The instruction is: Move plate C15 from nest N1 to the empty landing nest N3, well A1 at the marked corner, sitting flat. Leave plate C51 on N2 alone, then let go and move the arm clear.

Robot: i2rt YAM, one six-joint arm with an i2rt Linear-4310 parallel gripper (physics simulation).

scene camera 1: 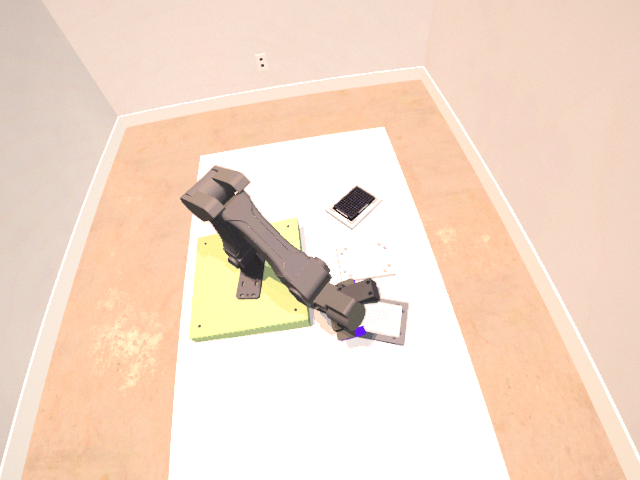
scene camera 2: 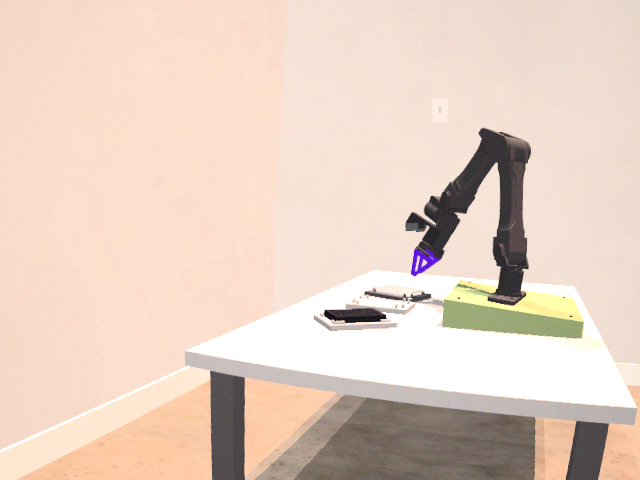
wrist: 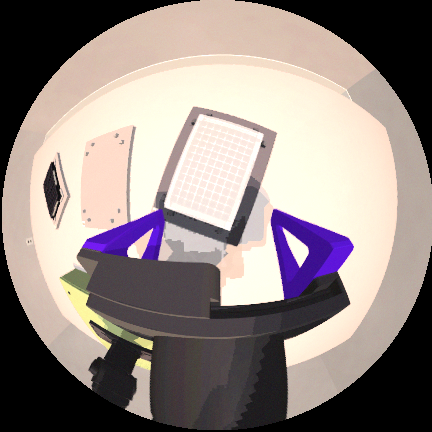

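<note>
My gripper (scene camera 1: 357,306) (scene camera 2: 413,273) (wrist: 217,214) is open with nothing between its purple fingers. It hangs tilted above the table, near the dark grey nest. A white plate (scene camera 1: 385,318) (scene camera 2: 395,289) (wrist: 215,170) sits in the dark grey nest (scene camera 1: 405,322) (scene camera 2: 424,296) (wrist: 178,156), beyond the fingertips in the wrist view. The empty pale nest (scene camera 1: 364,260) (scene camera 2: 379,304) (wrist: 106,175) is in the middle of the row. A black plate (scene camera 1: 354,203) (scene camera 2: 354,314) (wrist: 51,185) sits in a white nest (scene camera 1: 352,223) at the other end. No plate or nest labels are readable.
The arm stands on a lime-green base block (scene camera 1: 222,310) (scene camera 2: 511,322) (wrist: 75,295) beside the row of nests. All of this stands on a white table (scene camera 1: 310,403) (scene camera 2: 310,356). The arm's shadow falls beside the dark grey nest in the wrist view.
</note>
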